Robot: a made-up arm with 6 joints.
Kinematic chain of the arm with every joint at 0, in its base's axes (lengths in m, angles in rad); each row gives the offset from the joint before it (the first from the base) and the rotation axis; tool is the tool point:
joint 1: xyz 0 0 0.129 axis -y
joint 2: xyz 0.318 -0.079 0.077 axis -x
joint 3: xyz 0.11 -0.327 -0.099 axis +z
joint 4: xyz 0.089 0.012 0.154 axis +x
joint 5: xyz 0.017 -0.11 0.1 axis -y
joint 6: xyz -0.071 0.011 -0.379 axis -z
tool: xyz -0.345 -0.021 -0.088
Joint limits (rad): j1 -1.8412..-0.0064 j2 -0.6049..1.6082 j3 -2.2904..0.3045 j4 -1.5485..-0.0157 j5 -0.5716..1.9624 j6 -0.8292..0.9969
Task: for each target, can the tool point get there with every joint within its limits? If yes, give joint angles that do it. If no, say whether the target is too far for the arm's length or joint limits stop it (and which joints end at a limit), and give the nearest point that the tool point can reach.
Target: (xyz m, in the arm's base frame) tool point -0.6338 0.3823 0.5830
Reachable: no: joint limits stop it (at a limit: joint 1, joint 2, joint 3, joint 6) | nearest point -0.1996 0.2026 0.6341 | short by 0.473 m
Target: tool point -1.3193 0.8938 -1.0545
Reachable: no: too far | nearest point -0.5446 -0.0386 -0.6184 | short by 1.288 m
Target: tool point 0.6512 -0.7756 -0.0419
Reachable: yes | joints -1.3398 0.9368 -1.1323 -0.6824 1.2296 0.1773
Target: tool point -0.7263 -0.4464 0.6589
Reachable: no: joint limits stop it (at a limit: joint 1, joint 2, joint 4) | nearest point -0.4793 -0.4638 0.3233 | short by 0.417 m
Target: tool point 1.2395 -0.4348 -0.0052
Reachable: yes | joints -0.8163 0.9606 -0.2772 -0.7239 1.7546 -0.5477
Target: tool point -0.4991 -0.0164 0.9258
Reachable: no: joint limits stop it (at a limit: joint 1, joint 5, joint 6) | nearest point -0.2500 -0.0254 0.8208 | short by 0.271 m
